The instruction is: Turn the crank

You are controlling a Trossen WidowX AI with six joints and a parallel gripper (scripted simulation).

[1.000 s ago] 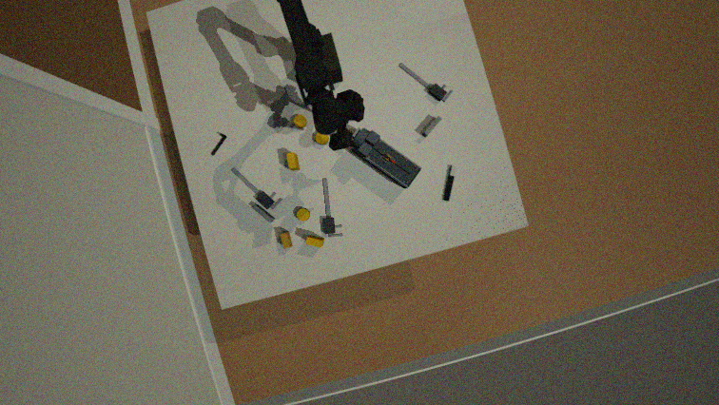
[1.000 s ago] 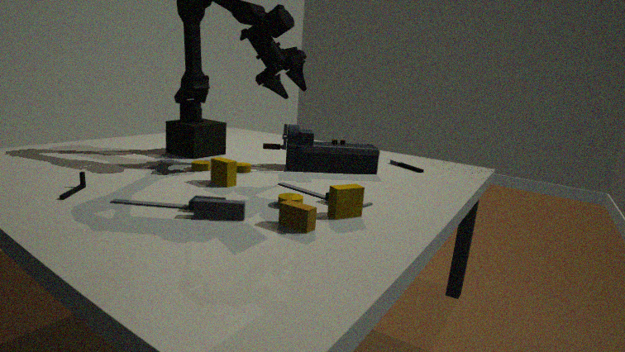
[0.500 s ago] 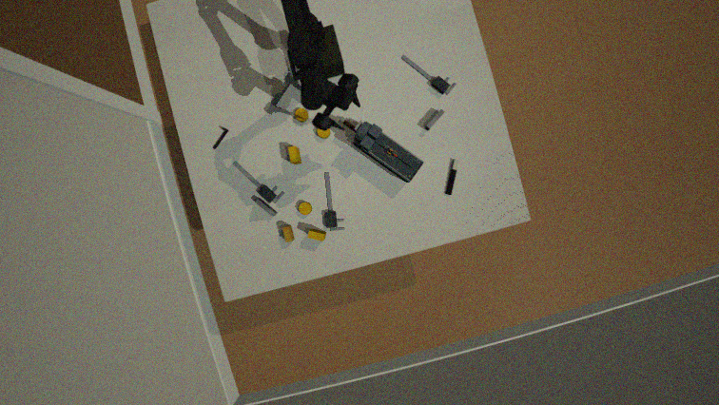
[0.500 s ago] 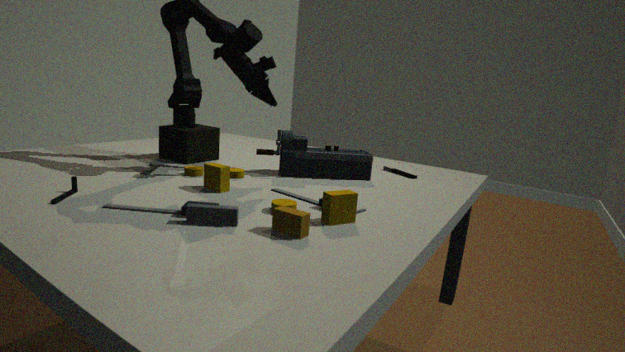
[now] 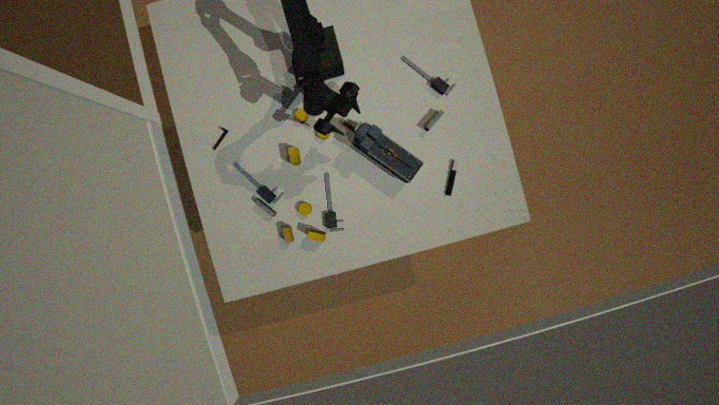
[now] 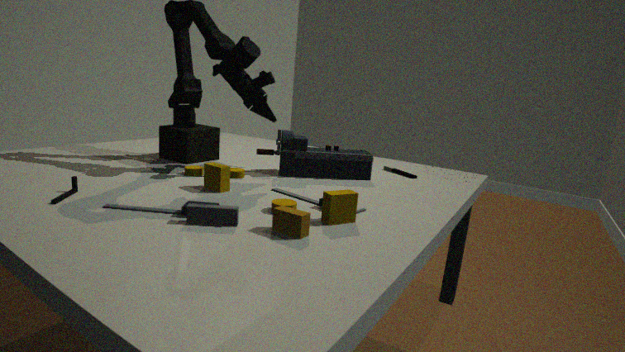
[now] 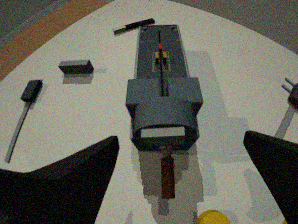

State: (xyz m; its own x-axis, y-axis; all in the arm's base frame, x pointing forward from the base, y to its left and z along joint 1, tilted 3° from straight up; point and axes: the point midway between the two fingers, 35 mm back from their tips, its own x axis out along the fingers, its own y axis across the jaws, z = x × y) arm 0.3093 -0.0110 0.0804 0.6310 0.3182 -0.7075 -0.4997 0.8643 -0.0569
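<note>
Now: the brown crank handle 20 mm behind my gripper tip, 10 mm to the right of it and 90 mm below it. The rest, counted from my gripper tip: slide (150 mm ahead, 100 mm to the left, 70 mm below); black l-shaped key (220 mm behind, 480 mm to the right, 140 mm below); black bar (310 mm ahead, 290 mm to the left, 150 mm below).
</note>
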